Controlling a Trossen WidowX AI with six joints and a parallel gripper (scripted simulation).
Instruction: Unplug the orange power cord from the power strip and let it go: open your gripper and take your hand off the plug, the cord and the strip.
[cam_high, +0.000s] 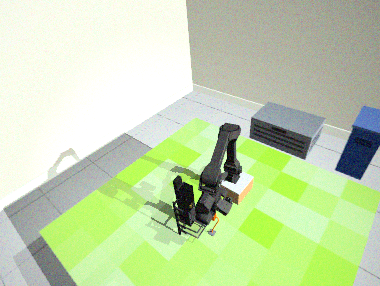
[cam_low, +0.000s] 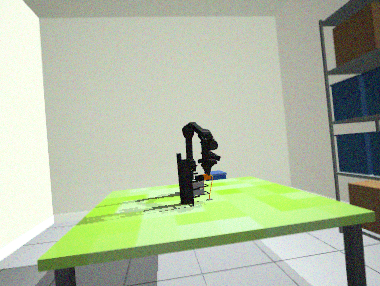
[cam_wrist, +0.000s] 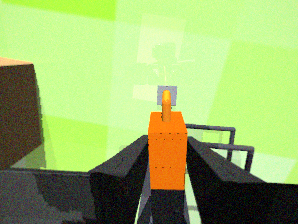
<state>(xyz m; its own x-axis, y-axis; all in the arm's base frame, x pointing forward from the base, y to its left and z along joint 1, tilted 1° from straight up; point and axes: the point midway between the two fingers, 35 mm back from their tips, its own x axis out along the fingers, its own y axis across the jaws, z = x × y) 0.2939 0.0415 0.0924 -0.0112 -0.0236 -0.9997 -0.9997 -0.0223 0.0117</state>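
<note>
Now: gripper tip 30 mm to the left of the orange plug and 10 mm short of it.
</note>
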